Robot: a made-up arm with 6 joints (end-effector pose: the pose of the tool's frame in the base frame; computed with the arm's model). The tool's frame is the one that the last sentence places. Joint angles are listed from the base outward.
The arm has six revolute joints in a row. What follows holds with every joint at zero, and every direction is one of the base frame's. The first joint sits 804 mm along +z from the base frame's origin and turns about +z. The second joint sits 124 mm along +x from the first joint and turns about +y. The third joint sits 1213 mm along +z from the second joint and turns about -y. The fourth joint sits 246 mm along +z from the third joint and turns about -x. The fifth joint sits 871 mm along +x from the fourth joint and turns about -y. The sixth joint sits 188 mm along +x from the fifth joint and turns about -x. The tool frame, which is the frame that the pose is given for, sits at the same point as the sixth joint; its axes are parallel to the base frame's.
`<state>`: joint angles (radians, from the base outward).
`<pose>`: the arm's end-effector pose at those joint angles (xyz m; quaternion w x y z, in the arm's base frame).
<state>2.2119 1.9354 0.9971 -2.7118 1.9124 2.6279</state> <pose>-1.0195 1.4895 -0.2300 0.3887 -0.8787 0.2770 0.0119</pose>
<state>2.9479 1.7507 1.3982 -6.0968 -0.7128 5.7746</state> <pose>-2.2640 0.4673 0.3546 0.2252 -0.4706 0.1735 0.8353</pose>
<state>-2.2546 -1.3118 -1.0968 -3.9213 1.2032 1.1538</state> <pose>0.1951 0.0441 1.4334 0.1233 -0.7638 0.5669 0.2827</pose>
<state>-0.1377 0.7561 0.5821 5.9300 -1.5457 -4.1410</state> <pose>1.8224 -0.1869 1.6035 0.4748 -0.4797 0.2935 0.6770</pose>
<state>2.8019 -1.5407 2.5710 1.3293 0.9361 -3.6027</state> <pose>1.2813 -0.6087 -0.1295 0.5533 -0.3831 0.7020 -0.2333</pose>
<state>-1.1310 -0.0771 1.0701 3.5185 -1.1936 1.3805</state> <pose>0.0772 -0.0130 3.0385 0.7030 -0.1583 -0.5778 0.3833</pose>
